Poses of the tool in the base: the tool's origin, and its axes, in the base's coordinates. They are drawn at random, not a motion.
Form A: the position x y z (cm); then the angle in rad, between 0 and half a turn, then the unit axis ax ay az.
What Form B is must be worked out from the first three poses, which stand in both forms.
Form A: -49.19 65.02 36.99 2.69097 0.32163 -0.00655 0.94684
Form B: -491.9 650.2 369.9 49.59 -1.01 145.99
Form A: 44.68 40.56 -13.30 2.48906 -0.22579 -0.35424 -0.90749
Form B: 446.8 405.6 -133.0 -32.20 -50.52 -129.42
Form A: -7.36 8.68 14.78 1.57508 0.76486 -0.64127 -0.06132
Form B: -73.6 86.8 147.8 69.03 -57.87 -5.53
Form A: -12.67 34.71 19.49 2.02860 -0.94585 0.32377 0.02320
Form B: -126.7 347.1 194.9 -109.94 37.63 2.70
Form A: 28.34 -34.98 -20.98 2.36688 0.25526 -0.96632 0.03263
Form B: 283.4 -349.8 -209.8 34.62 -131.05 4.43
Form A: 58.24 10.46 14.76 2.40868 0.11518 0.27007 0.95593
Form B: 582.4 104.6 147.6 15.90 37.27 131.92
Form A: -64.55 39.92 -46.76 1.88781 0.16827 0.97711 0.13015
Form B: -645.5 399.2 -467.6 18.20 105.69 14.08
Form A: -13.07 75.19 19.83 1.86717 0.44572 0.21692 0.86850
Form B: -130.7 751.9 198.3 47.68 23.21 92.91
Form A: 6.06 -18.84 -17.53 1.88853 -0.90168 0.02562 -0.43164
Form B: 60.6 -188.4 -175.3 -97.57 2.77 -46.71
